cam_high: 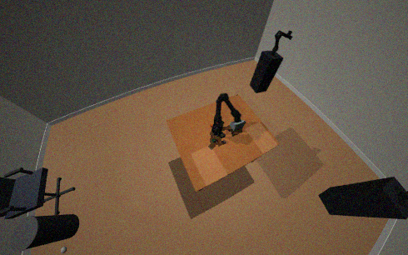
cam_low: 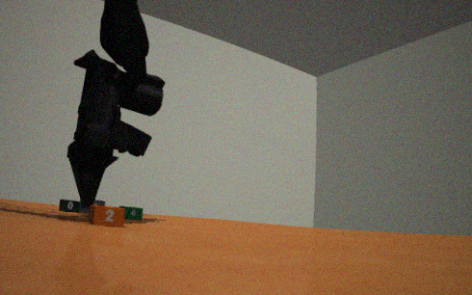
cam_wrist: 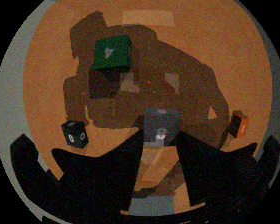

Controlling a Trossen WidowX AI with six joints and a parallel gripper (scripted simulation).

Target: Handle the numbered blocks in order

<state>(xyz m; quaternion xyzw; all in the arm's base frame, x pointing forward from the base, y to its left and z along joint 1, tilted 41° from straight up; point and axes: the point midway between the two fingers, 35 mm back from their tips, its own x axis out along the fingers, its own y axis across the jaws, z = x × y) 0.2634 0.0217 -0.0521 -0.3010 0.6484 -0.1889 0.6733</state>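
My gripper tip is 30 mm past the black block, 110 mm to the right of it and 10 mm above it. The rest, counted from my gripper tip: orange block: 20 mm ahead, 140 mm to the right, 10 mm below; green block: 70 mm ahead, 60 mm to the left, 10 mm below; grey block: 10 mm ahead.
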